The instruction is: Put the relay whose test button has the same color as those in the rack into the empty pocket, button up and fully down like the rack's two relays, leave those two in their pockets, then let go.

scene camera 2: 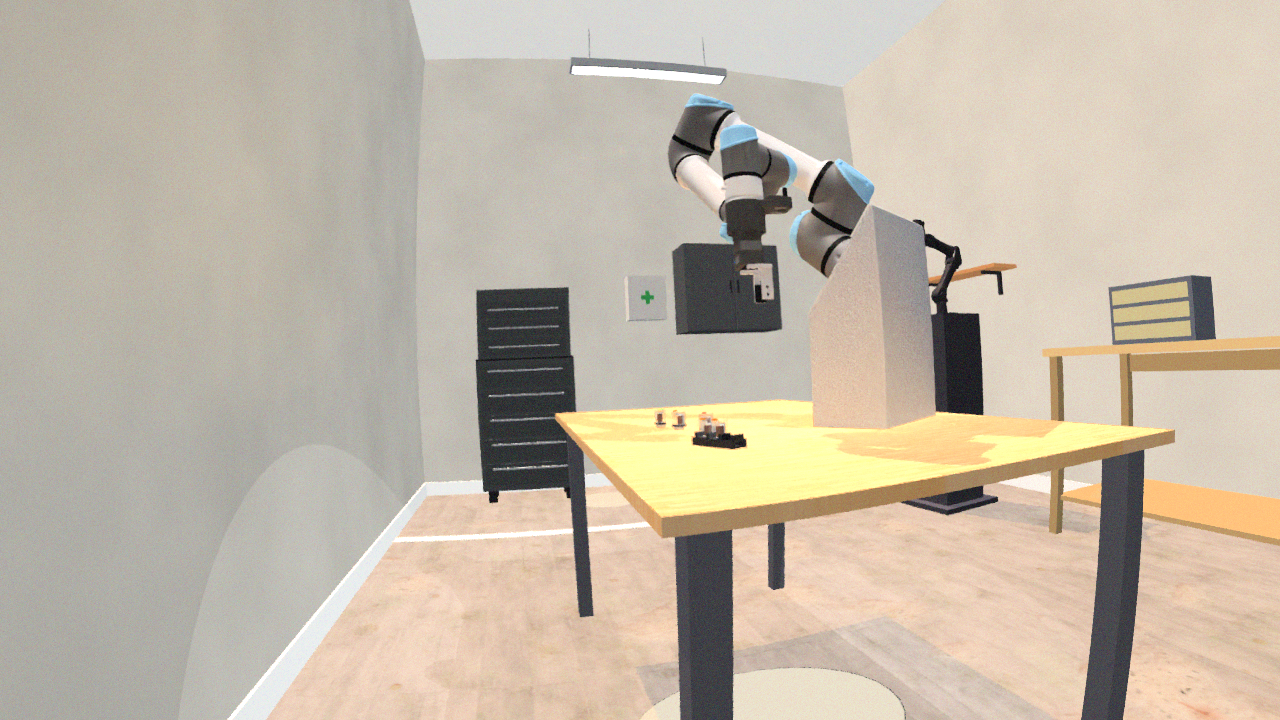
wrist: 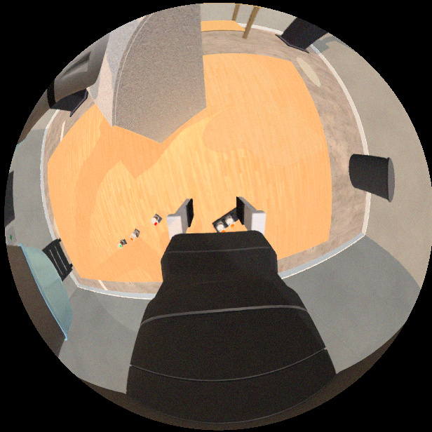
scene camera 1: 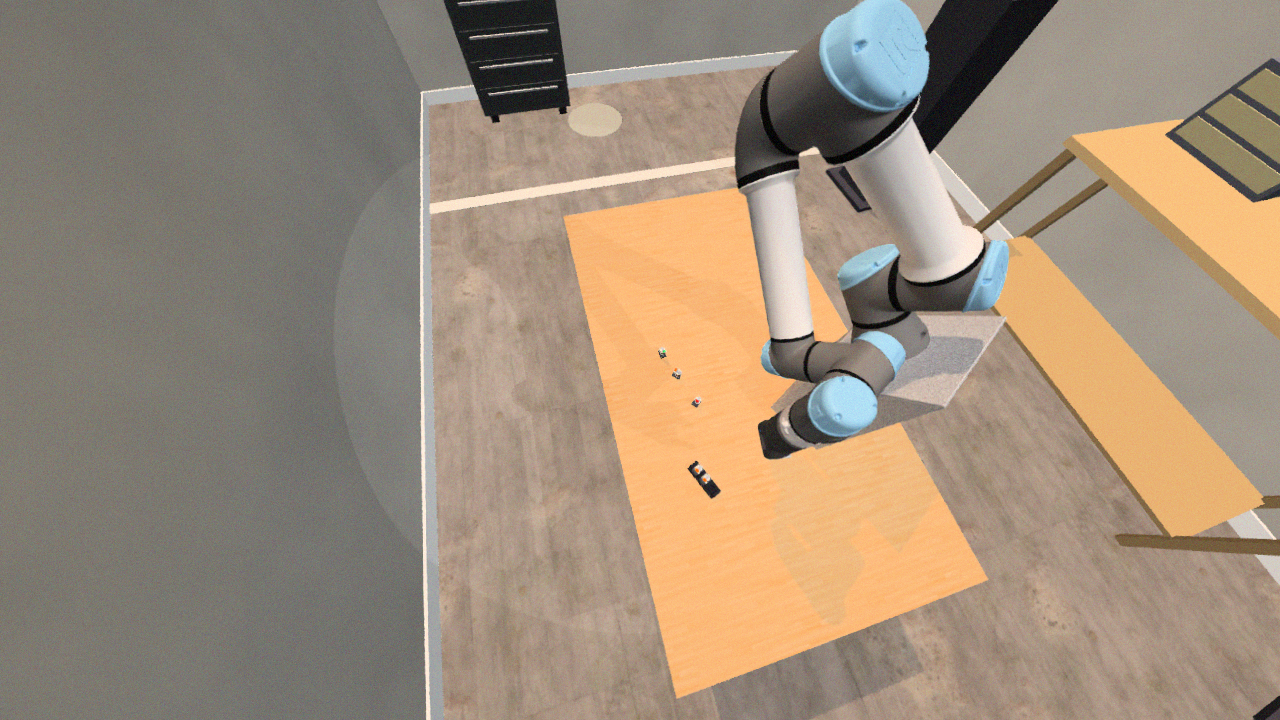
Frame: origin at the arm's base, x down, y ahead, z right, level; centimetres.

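Seen in the pictures: gripper, fingertip midpoint: point(scene camera 2: 764, 301); arm's base, origin of the base link: point(scene camera 2: 866, 277).
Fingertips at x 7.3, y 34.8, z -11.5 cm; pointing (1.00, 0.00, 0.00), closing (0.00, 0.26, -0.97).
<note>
Offsets run from my fingertips to a thing's top centre. Level surfaces: height alone.
The black rack {dy +11.5, dx +23.7, dz -1.7 cm} point(scene camera 1: 714, 491) point(scene camera 2: 719, 442) point(wrist: 215, 223) holds two upright relays with orange buttons, one relay {dy +12.5, dx +21.1, dz +1.3 cm} point(scene camera 1: 697, 469) point(wrist: 220, 227) at its end and one relay {dy +11.5, dx +21.1, dz -1.7 cm} point(scene camera 1: 706, 479) point(wrist: 229, 220) in the middle. The empty pocket is at the other end, partly hidden by a finger in the wrist view. Three loose relays stand apart in a line: red-button relay {dy +4.7, dx +21.6, dz +20.0 cm} point(scene camera 1: 697, 402) point(wrist: 156, 220) nearest the rack, orange-button relay {dy +7.2, dx +21.6, dz +30.6 cm} point(scene camera 1: 677, 373) point(wrist: 135, 234) in the middle, green-button relay {dy +9.0, dx +21.6, dz +39.1 cm} point(scene camera 1: 662, 352) point(wrist: 122, 243) farthest. My gripper point(scene camera 2: 758, 284) point(wrist: 214, 205) is open and empty, pointing down high above the table.
The wooden table {dx +26.0 cm} point(scene camera 1: 769, 573) point(scene camera 2: 1011, 447) point(wrist: 270, 115) bears everything. The arm stands on a grey speckled pedestal point(scene camera 1: 957, 358) point(scene camera 2: 850, 358) point(wrist: 160, 75) at the table's side. A side bench point(scene camera 1: 1154, 232) and a drawer cabinet point(scene camera 1: 519, 67) point(scene camera 2: 525, 411) stand away from the table.
</note>
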